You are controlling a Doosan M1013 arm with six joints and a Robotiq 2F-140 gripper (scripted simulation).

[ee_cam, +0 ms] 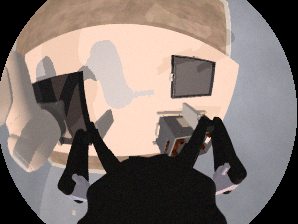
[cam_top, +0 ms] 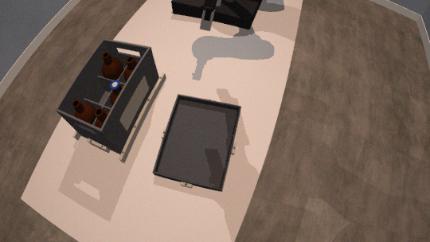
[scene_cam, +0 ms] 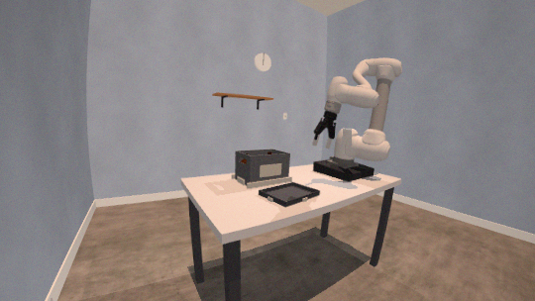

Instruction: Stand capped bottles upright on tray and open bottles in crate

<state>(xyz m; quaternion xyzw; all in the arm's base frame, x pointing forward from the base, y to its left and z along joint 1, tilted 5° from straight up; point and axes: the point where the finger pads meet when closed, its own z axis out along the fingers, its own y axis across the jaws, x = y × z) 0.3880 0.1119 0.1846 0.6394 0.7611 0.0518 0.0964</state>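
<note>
Now: hand 260 mm short of the bottle, 170 mm to the left of it and 150 mm above it. From my hand the other things lie so: dark tray (270 mm ahead, 220 mm below, 70 mm to the left); dark grey crate (260 mm ahead, 220 mm to the right, 150 mm below).
</note>
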